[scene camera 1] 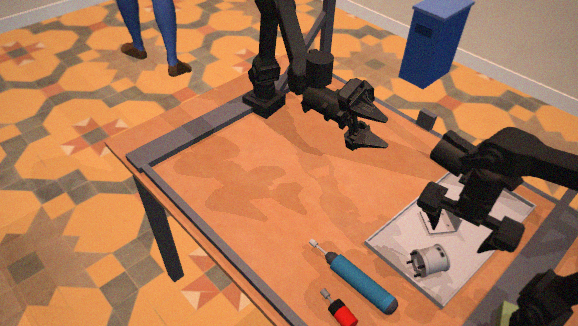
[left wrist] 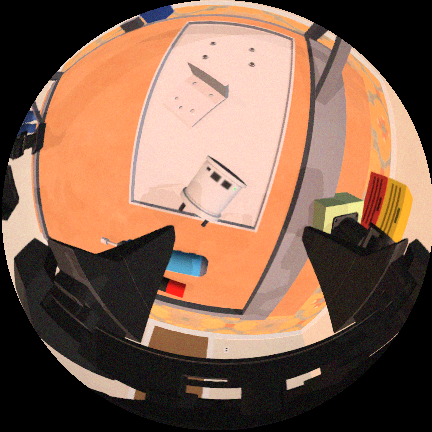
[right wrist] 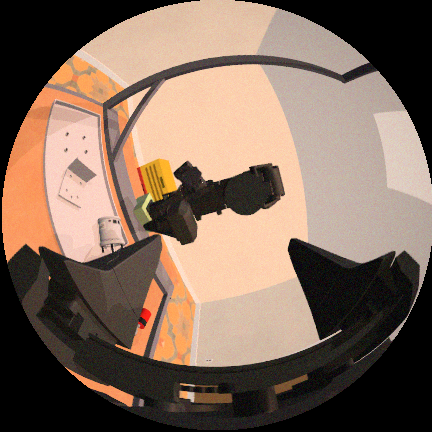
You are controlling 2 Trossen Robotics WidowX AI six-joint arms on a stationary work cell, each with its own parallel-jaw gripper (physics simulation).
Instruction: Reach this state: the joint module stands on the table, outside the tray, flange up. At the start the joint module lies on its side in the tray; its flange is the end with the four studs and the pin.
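Places are measured from the left arm's base along level axes (x right, y ahead, z up), in millimetres.
Pixels of known places: left gripper, fingertip midpoint: (scene camera 1: 455,240) (left wrist: 242,232) (right wrist: 150,216); right gripper, fingertip midpoint: (scene camera 1: 387,134) (right wrist: 228,243); left arm's base, origin of the base link: (left wrist: 342,231) (right wrist: 151,210); right arm's base, origin of the base link: (scene camera 1: 264,95).
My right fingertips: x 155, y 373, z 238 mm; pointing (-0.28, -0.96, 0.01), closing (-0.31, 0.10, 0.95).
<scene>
Ahead of a thing's pixels: the offset from my right fingertips to its top centre. "pt": to the spot under its first point. Level surfaces: height alone.
The joint module @[dx -69, dy -164, dz -227 mm] (scene camera 1: 431,260) (left wrist: 215,187) (right wrist: 110,231), a short whitish cylinder, lies on its side in the shallow light tray @[dx +87, dy -199, dz -278 mm] (scene camera 1: 462,265) (left wrist: 255,150) (right wrist: 75,225). In the scene view its studded flange faces left, toward the tray's near left edge. Dark studs also show at its lower end in both wrist views; the pin cannot be told apart. My left gripper (scene camera 1: 458,238) (left wrist: 242,232) is open and empty, above the tray and apart from the module. My right gripper (scene camera 1: 386,134) (right wrist: 228,243) is open and empty, over the back of the table @[dz -294 mm] (scene camera 1: 175,190), well away from the module.
An angled bracket (scene camera 1: 440,222) (left wrist: 195,102) (right wrist: 75,182) lies in the tray near the module. A blue-handled tool @[pt dx -188, dy -49, dz -256 mm] (scene camera 1: 361,282) (left wrist: 187,264) and a red-handled tool @[dx -254, dy -21, dz -260 mm] (scene camera 1: 344,314) (left wrist: 175,287) (right wrist: 145,318) lie outside the tray. Dark frame rails border the table.
</scene>
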